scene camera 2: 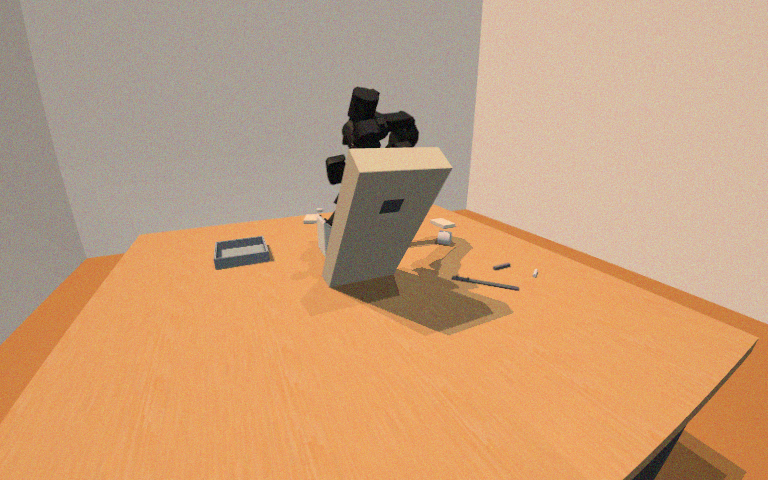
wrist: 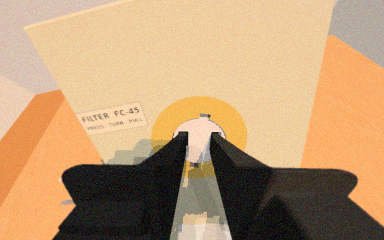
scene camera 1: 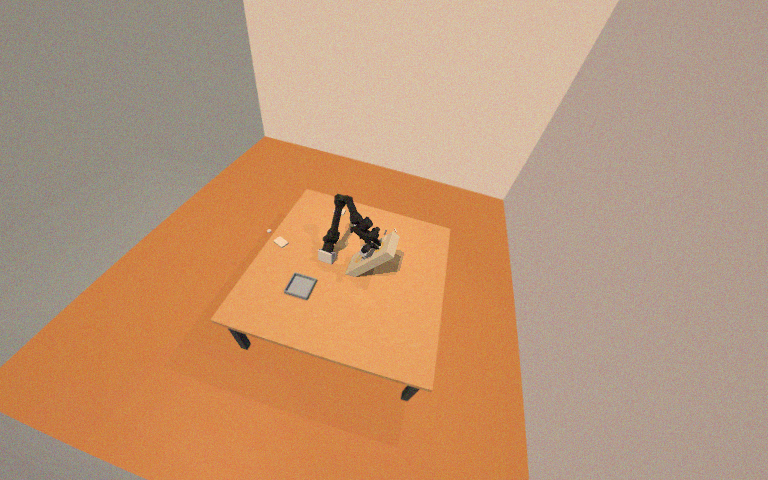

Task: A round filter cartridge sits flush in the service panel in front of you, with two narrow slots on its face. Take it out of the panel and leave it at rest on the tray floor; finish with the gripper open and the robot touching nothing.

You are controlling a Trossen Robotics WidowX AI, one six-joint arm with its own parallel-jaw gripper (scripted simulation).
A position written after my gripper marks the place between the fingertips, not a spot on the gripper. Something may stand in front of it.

In view: my gripper (scene camera 2: 384, 190), a white round filter cartridge (wrist: 199, 130) and a beige service panel (scene camera 2: 385, 194).
My gripper also shows in the wrist view (wrist: 197, 135). The beige service panel shows as well in the wrist view (wrist: 131, 80) and in scene camera 1 (scene camera 1: 374, 257). Scene camera 2 does not show the white round filter cartridge, which is hidden by the beige service panel.
